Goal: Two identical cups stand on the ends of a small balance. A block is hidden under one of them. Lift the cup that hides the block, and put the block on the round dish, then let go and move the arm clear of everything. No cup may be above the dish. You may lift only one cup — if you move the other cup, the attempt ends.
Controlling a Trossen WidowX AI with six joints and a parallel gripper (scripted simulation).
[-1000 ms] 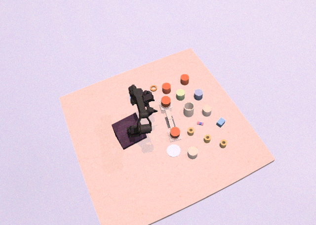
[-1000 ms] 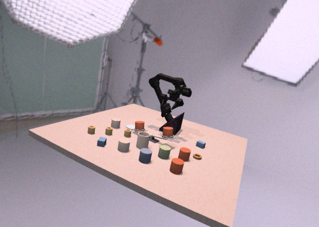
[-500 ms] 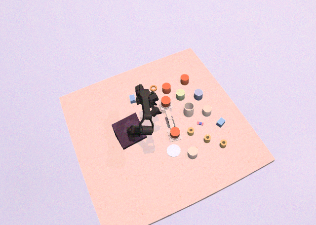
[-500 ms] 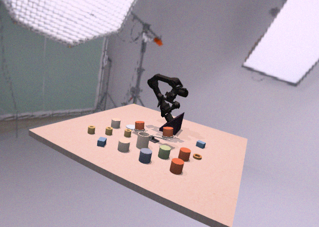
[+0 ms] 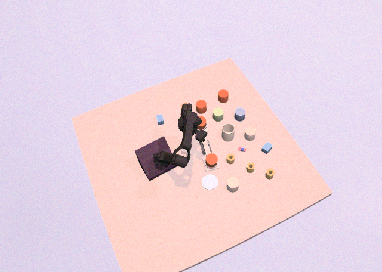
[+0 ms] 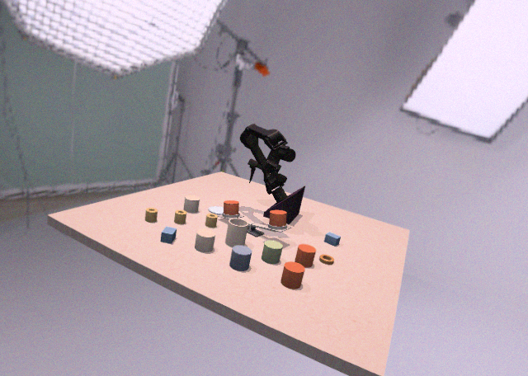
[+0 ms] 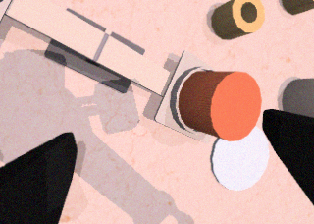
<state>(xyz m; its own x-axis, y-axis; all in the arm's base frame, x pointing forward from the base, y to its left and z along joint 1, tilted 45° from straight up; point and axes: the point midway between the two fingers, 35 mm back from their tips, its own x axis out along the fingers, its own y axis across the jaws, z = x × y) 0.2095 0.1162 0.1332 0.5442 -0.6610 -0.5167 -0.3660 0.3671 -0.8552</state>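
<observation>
The pale green block is 4 cm ahead of my gripper tip, 10 cm to the right of it and 15 cm below it. The rest, counted from my gripper tip: grey balance (6 cm ahead, 4 cm to the left, 15 cm below); then round dish (1 cm behind, 20 cm to the right, 18 cm below).
</observation>
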